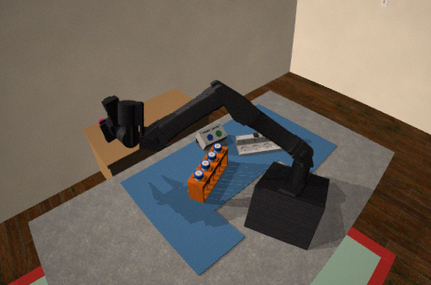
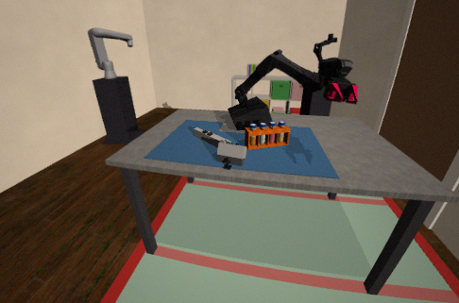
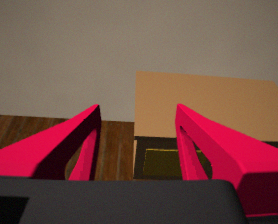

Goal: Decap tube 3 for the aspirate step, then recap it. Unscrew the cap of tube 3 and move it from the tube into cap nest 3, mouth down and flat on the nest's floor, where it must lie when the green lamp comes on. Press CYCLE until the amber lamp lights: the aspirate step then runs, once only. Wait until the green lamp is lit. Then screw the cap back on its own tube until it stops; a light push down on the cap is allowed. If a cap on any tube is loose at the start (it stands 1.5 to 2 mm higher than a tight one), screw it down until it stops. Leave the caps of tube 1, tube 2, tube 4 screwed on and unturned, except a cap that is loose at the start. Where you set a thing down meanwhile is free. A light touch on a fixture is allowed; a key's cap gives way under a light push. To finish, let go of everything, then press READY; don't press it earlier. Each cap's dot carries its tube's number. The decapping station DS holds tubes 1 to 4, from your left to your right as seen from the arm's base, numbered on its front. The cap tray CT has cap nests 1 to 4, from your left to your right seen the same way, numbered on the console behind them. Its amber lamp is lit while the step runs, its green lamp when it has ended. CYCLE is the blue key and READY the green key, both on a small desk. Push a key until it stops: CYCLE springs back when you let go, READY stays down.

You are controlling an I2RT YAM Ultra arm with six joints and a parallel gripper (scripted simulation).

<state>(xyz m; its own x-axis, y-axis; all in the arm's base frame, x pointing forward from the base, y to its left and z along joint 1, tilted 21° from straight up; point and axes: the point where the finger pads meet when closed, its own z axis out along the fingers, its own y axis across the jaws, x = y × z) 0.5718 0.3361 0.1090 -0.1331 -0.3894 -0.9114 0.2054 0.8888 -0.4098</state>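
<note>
My hand is 260 mm past the blue cap, 220 mm to the left of it and 200 mm above it. From my hand the other things lie so: grey key desk: 150 mm behind, 380 mm to the right, 260 mm below; green ready key: 170 mm behind, 400 mm to the right, 240 mm below; blue cycle key: 160 mm behind, 350 mm to the right, 240 mm below.
</note>
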